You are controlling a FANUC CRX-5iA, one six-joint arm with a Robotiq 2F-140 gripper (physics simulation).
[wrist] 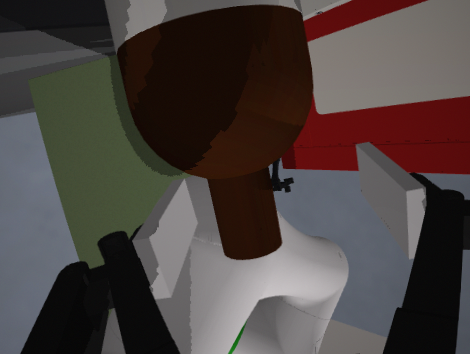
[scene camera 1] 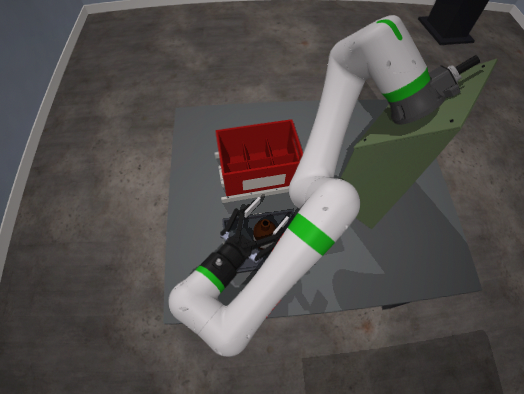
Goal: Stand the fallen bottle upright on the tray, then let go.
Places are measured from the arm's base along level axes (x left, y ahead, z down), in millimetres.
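Where they show: gripper, fingertip midpoint: (wrist: 273, 185) (scene camera 1: 273, 209); arm's base, origin of the base link: (scene camera 1: 418, 107).
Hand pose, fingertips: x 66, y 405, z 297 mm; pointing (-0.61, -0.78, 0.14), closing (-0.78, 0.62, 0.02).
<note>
Each offset is from my fingertips to the top centre of the thing. "*": to the spot under its first point. Level surfaces: height alone.
A brown bottle {dy +35, dx +43, dz -13 mm} (scene camera 1: 264, 230) (wrist: 215, 100) with a white label stands upright on the dark tray {* dy +118, dx +127, dz +142 mm} (scene camera 1: 246, 268), its open mouth facing up in the scene view. In the wrist view its rounded shoulder and narrow neck show, with part of the label at the top edge. My gripper (scene camera 1: 267, 215) (wrist: 273, 185) is open and empty. Its two pale pads are on either side of the bottle's neck, with gaps on both sides and no contact visible. The bottle's base is hidden in both views, and my forearm covers part of the tray in the scene view.
A red divided bin {dy -12, dx -226, dz -28 mm} (scene camera 1: 232, 186) (wrist: 360, 131) stands behind the tray on the grey table {dz +147 mm} (scene camera 1: 192, 150). A green pedestal (scene camera 1: 400, 170) (wrist: 75, 150) carries the arm's base to the right. My forearm (scene camera 1: 280, 270) passes low over the tray's right side.
</note>
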